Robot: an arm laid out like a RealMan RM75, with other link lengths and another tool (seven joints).
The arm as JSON. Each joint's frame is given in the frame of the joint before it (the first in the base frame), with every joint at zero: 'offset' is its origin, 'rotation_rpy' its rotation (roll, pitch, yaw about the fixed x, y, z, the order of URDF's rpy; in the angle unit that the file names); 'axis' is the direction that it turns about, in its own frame. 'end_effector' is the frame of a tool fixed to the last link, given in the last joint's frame.
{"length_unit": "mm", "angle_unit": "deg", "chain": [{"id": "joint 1", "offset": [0.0, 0.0, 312.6], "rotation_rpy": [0.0, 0.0, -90.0], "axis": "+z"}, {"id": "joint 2", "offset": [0.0, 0.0, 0.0], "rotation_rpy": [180.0, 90.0, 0.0], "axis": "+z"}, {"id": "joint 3", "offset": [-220.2, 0.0, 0.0], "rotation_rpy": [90.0, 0.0, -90.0], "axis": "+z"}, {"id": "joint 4", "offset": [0.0, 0.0, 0.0], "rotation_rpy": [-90.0, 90.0, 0.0], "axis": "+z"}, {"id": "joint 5", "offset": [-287.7, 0.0, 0.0], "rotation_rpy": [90.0, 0.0, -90.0], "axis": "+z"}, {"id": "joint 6", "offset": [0.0, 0.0, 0.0], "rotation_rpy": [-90.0, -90.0, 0.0], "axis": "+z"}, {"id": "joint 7", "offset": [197.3, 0.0, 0.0], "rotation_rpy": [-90.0, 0.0, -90.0], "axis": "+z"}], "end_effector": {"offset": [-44.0, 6.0, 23.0], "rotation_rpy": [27.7, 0.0, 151.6]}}
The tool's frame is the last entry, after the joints.
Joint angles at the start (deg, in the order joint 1, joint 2, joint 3, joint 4, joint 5, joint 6, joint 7):
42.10, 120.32, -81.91, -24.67, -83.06, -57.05, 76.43
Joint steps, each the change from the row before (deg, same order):
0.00, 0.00, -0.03, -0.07, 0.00, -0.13, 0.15
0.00, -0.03, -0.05, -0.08, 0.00, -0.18, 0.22
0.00, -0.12, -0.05, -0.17, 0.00, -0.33, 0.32
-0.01, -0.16, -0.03, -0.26, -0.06, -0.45, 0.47
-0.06, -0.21, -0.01, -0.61, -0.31, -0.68, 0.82
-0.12, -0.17, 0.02, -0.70, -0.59, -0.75, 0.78
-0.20, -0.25, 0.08, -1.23, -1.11, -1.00, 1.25
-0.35, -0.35, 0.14, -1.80, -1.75, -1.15, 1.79
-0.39, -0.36, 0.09, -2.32, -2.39, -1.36, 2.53
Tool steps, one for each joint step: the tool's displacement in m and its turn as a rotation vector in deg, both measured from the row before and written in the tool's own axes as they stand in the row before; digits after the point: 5 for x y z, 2 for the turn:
-0.00074, 0.00030, 0.00000, -0.10, -0.06, 0.12
-0.00080, 0.00024, -0.00015, -0.14, -0.05, 0.16
-0.00131, -0.00049, -0.00035, -0.18, -0.12, 0.18
-0.00178, -0.00076, -0.00052, -0.25, -0.15, 0.25
-0.00321, -0.00131, -0.00063, -0.42, -0.26, 0.25
-0.00288, -0.00070, -0.00104, -0.60, -0.26, 0.05
-0.00423, -0.00178, -0.00144, -0.84, -0.29, -0.14
-0.00450, -0.00315, -0.00241, -1.03, -0.10, -0.39
-0.00539, -0.00302, -0.00315, -1.42, 0.18, -0.52

